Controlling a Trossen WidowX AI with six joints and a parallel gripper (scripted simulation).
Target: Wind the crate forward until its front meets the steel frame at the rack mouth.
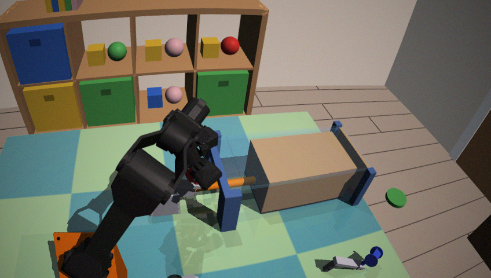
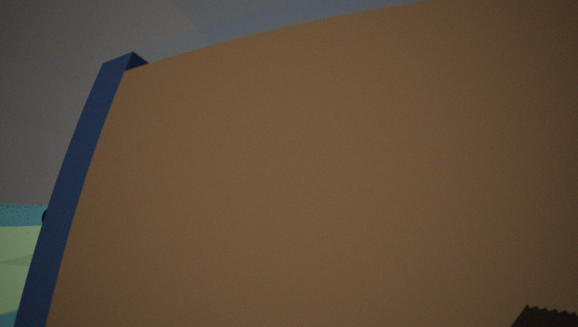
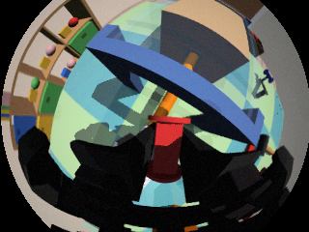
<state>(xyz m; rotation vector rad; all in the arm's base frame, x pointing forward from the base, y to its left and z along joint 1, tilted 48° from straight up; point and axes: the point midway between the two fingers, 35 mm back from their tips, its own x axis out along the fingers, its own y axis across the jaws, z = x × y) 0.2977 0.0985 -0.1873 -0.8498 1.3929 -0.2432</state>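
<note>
The crank handle lies 50 mm behind my gripper tip and 30 mm below it. Also, from my gripper tip: blue frame (50 mm ahead, 10 mm to the left, 30 mm below); red knob (20 mm behind, 10 mm to the right); grey winch (130 mm behind, 20 mm to the left, 100 mm below).
</note>
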